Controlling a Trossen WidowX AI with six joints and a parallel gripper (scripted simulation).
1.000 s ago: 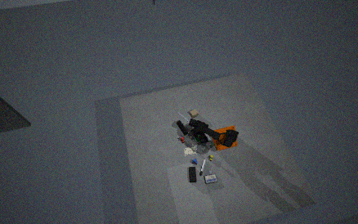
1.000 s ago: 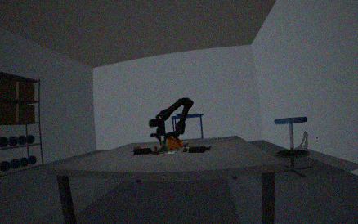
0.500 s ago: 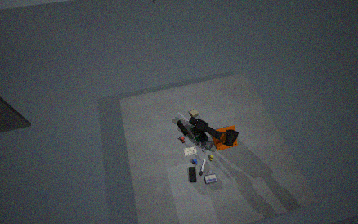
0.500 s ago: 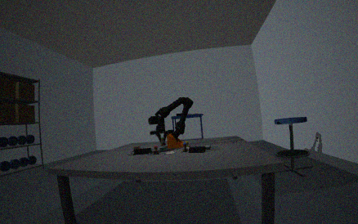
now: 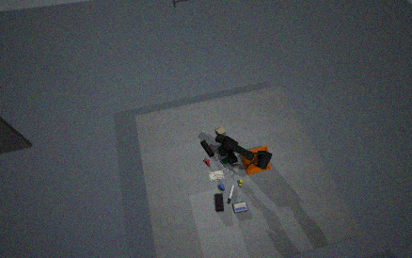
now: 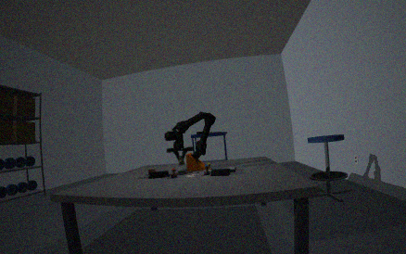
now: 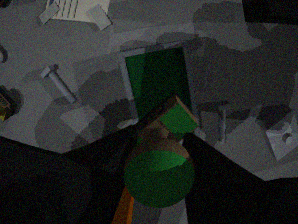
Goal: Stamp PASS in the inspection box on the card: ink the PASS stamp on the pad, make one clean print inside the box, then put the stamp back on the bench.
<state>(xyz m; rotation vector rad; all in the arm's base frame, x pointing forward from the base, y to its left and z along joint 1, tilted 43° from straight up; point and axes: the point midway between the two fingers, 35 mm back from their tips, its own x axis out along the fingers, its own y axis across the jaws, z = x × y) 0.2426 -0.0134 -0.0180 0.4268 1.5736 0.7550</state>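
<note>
Now: the white card 110 mm to the left of my gripper tip, 100 mm ahead of it and 90 mm below it. From my gripper tip the other things lie so: green-knobbed stamp: right at my gripper tip; then green ink pad: 80 mm below; then red stamp: 150 mm ahead, 70 mm below, 10 mm to the left.
</note>
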